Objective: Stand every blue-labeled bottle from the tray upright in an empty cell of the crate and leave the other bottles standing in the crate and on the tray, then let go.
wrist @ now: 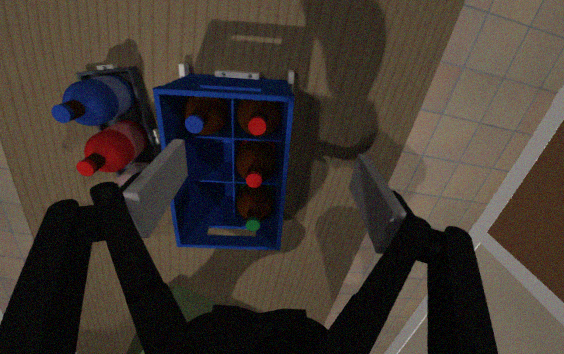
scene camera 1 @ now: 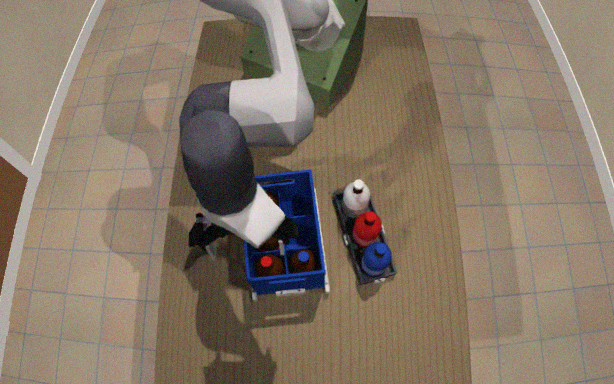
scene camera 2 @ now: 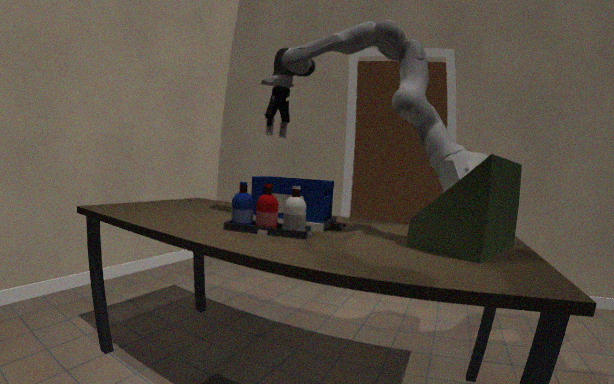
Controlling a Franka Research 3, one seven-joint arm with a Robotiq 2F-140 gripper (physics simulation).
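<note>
A blue-labeled bottle [scene camera 1: 376,260] [scene camera 2: 242,207] [wrist: 92,102] stands upright at one end of the dark tray [scene camera 1: 391,272] [scene camera 2: 245,228] [wrist: 145,110]. A red bottle [scene camera 1: 367,230] [scene camera 2: 267,210] [wrist: 112,150] is in the tray's middle, a white bottle [scene camera 1: 356,199] [scene camera 2: 295,210] at its other end. The blue crate [scene camera 1: 265,286] [scene camera 2: 320,200] [wrist: 272,86] holds brown bottles: one with a blue cap [scene camera 1: 303,257] [wrist: 194,124], two with red caps and one with a green cap [wrist: 253,225]. Two crate cells on the tray side are empty. My gripper [scene camera 1: 247,250] [scene camera 2: 276,135] [wrist: 270,164] is open and empty, high above the crate.
The green arm base [scene camera 1: 320,75] [scene camera 2: 465,220] stands at the far end of the table [scene camera 1: 400,325] [scene camera 2: 375,260] in scene camera 1. The crate and tray stand side by side with a narrow gap. The arm hides part of the crate in scene camera 1.
</note>
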